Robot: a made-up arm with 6 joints.
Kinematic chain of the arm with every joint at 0, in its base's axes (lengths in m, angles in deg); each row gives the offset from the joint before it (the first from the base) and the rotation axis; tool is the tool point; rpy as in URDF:
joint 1: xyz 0 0 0.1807 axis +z
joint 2: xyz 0 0 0 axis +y
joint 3: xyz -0.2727 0 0.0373 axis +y
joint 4: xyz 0.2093 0 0.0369 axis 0.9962 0 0.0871
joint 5: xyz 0 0 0 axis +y
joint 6: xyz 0.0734 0 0.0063 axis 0.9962 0 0.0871
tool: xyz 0 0 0 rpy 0 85 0
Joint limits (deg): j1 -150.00..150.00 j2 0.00..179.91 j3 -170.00..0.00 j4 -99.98..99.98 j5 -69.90..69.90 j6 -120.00..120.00
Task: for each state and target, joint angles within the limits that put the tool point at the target. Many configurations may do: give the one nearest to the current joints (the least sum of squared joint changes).
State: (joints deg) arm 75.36 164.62 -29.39 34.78 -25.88 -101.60
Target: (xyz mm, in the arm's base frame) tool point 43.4 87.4 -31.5
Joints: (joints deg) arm 74.18 171.09 -27.61 35.02 -25.19 -101.60
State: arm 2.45 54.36 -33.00 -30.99 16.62 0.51
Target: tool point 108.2 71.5 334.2
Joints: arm 35.96 50.92 -27.63 -28.13 9.28 0.51
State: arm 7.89 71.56 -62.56 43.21 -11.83 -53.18
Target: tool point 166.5 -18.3 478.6
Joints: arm -1.99 57.76 -56.01 44.29 -14.18 -53.18
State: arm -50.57 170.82 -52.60 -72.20 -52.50 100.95
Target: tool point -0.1 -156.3 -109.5
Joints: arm -100.78 179.91 -53.41 -67.25 -25.47 100.95
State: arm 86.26 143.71 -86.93 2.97 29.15 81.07
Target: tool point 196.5 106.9 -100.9
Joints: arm 29.68 174.59 -73.04 -6.52 31.82 81.07
